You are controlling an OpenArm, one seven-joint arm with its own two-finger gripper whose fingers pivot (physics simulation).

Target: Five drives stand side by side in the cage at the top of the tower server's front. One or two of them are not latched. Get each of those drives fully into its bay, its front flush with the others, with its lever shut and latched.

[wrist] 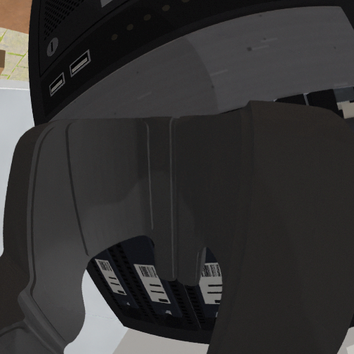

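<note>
My gripper (186, 202) is shut and fills the middle of the wrist view, its fingertips together in front of the drive cage. Below and between the fingers show parts of three drives: a left drive (111, 276), a middle drive (152, 283) and a right drive (211, 283), each with a white barcode label. The fingertips overlap the space between the middle and right drives. Dark parts and a pale piece (346, 108) show above the gripper at the right edge. The other drives and most levers are hidden by the gripper, so I cannot tell which are latched.
The tower server's black front panel (62, 60) rises at the upper left, with two USB ports (80, 63) (57, 84) and a round lock (52, 47). A grey smooth panel (150, 82) curves above the gripper. A pale surface (15, 110) lies to the left.
</note>
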